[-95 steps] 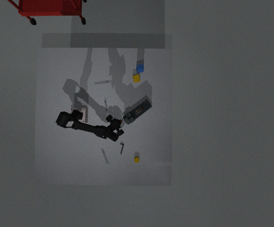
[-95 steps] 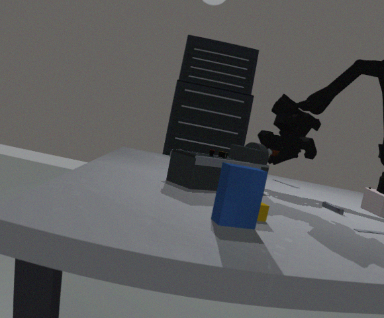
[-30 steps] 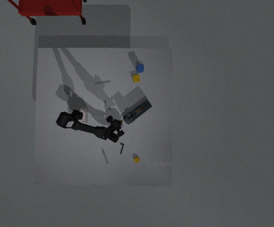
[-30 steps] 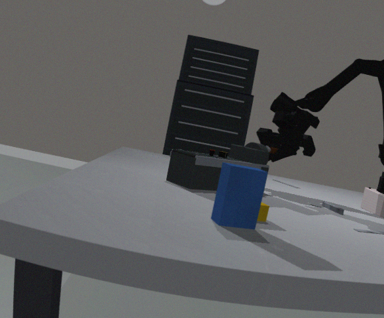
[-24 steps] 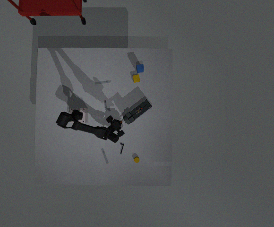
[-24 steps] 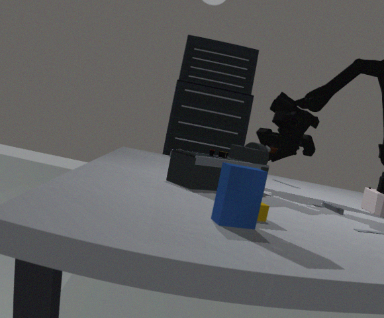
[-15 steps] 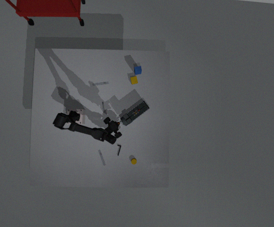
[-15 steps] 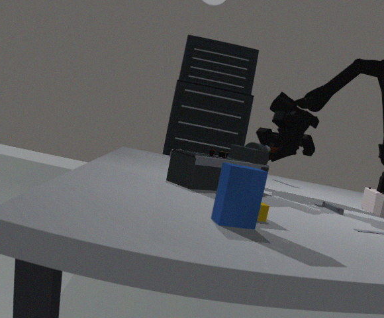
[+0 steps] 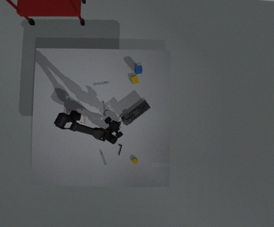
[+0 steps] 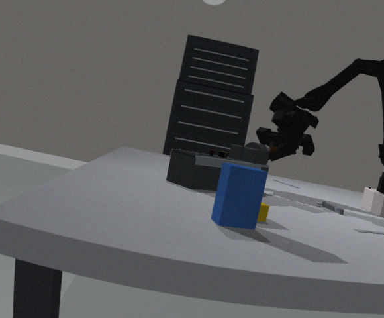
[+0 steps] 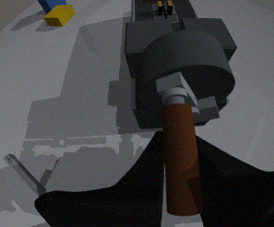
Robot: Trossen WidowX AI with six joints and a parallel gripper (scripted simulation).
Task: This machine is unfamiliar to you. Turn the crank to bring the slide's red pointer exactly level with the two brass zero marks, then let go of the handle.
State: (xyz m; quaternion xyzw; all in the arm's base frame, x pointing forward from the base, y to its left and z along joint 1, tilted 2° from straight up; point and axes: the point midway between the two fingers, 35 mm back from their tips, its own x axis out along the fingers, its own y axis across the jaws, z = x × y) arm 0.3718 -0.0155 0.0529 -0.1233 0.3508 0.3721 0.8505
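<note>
Right now the brown crank handle is 1 cm behind my gripper tip, 1 cm to the right of it and 3 cm above it. Also, from my gripper tip: red pointer (15 cm ahead, 14 cm to the left, 1 cm below); then black hex key (3 cm ahead, 24 cm to the right, 8 cm below); then yellow block (7 cm ahead, 41 cm to the left, 7 cm below).
</note>
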